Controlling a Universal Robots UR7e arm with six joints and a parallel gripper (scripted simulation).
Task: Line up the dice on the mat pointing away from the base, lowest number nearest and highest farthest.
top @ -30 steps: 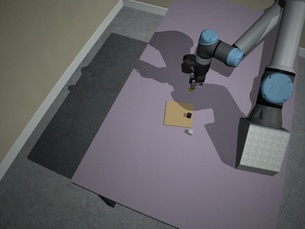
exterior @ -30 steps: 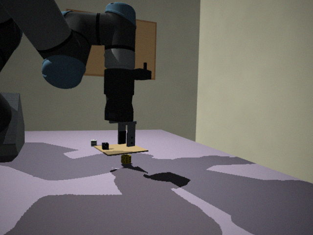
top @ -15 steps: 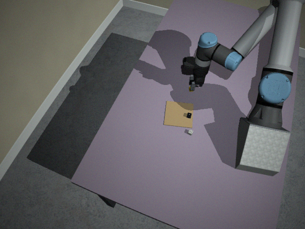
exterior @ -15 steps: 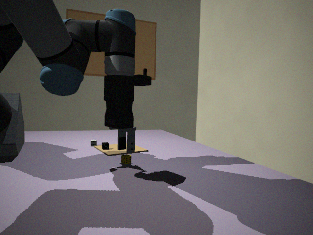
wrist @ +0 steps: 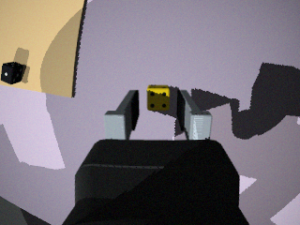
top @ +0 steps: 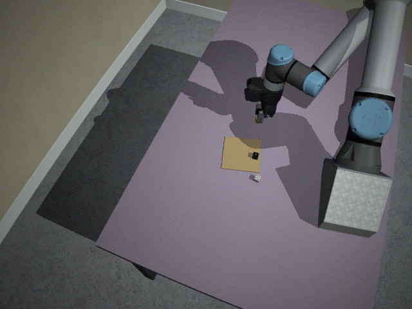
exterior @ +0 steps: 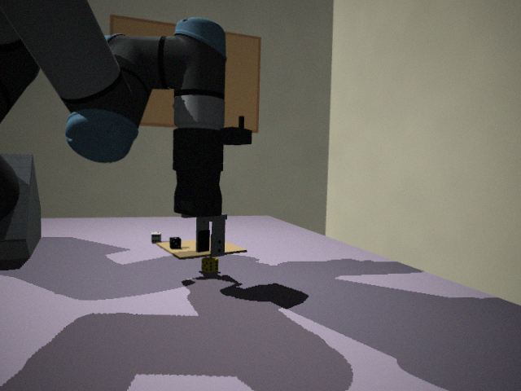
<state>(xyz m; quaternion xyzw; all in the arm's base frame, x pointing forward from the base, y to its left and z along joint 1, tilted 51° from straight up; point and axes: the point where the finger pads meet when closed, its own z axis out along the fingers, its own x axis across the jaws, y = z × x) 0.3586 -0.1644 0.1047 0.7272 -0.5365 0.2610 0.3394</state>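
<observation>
My hand is 40 mm above the yellow die. Also, from my hand: white die 40 mm behind, 250 mm to the left, 40 mm below; tan mat 40 mm ahead, 160 mm to the left, 40 mm below; black die 20 mm behind, 170 mm to the left, 30 mm below.
</observation>
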